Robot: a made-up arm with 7 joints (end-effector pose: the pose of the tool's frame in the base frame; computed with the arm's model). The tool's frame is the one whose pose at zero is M. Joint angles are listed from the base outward.
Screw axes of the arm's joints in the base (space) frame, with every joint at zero. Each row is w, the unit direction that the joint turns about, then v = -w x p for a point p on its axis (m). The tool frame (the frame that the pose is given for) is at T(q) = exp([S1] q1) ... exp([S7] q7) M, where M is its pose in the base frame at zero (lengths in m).
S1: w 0 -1 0 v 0.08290 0.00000 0.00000
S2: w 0 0 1 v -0.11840 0.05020 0.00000
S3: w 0 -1 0 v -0.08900 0.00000 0.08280
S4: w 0 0 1 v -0.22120 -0.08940 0.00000
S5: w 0 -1 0 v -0.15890 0.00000 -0.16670
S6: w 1 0 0 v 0.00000 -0.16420 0.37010
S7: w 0 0 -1 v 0.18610 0.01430 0.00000
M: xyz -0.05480 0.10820 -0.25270 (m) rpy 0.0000 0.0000 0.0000 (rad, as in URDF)
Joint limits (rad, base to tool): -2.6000..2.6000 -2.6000..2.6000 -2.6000..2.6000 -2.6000..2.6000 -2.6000..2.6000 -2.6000..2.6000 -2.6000..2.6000
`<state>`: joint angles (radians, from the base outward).
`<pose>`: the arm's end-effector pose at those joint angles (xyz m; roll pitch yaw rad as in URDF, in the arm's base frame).
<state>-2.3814 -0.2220 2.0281 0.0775 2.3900 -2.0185 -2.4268</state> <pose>0.2459 -0.4120 -0.1590 -1.4918 0.4009 -0.1369</pose>
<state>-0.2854 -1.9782 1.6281 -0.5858 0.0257 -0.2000 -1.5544</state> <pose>-0.1523 -0.3012 -0.2074 -1.7048 -0.3656 -0.5287</pose>
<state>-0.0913 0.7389 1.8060 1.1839 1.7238 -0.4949 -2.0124</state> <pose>0.1836 0.0990 0.4210 2.6031 0.4529 1.7911</pose>
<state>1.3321 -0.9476 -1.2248 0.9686 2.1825 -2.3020 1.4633</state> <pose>0.6384 -0.4815 -0.1403 0.1842 0.3219 2.6937</pose>
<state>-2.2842 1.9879 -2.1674 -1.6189 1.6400 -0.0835 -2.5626</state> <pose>-0.1304 -0.2326 -0.1956 -0.7158 0.4191 -1.9339</pose>
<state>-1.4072 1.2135 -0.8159 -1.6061 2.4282 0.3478 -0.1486</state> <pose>-0.6668 -0.1620 -0.3333 -0.2617 -0.6095 1.3175</pose>
